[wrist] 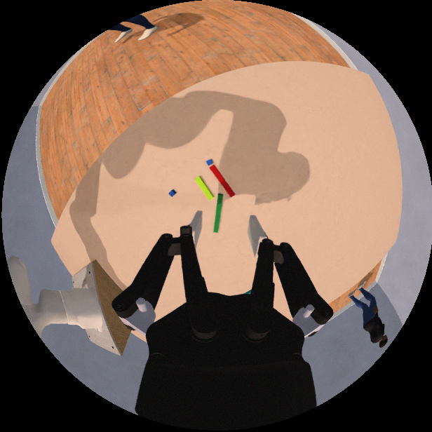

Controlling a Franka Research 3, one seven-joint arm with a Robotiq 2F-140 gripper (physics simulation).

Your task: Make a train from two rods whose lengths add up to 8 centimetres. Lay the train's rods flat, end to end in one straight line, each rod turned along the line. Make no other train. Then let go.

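Note:
A red rod (221,180) lies flat at a slant near the middle of the wrist view. A small blue block (209,162) lies at its upper left end, roughly in line with it; whether they touch is hard to tell. A shorter lime rod (204,188) lies flat left of the red rod, nearly parallel to it and apart. A green rod (218,214) lies below them, turned differently, its upper end near the lower ends of the lime and red rods. A dark blue block (172,192) lies apart at the left. My gripper (225,221) is open, its fingers on either side of the green rod, holding nothing.
The rods lie on a pale table top (345,150) with a wide shadow across it. A small teal piece (248,292) shows partly behind the gripper body. A white fixture with a brown panel (110,315) stands at the lower left.

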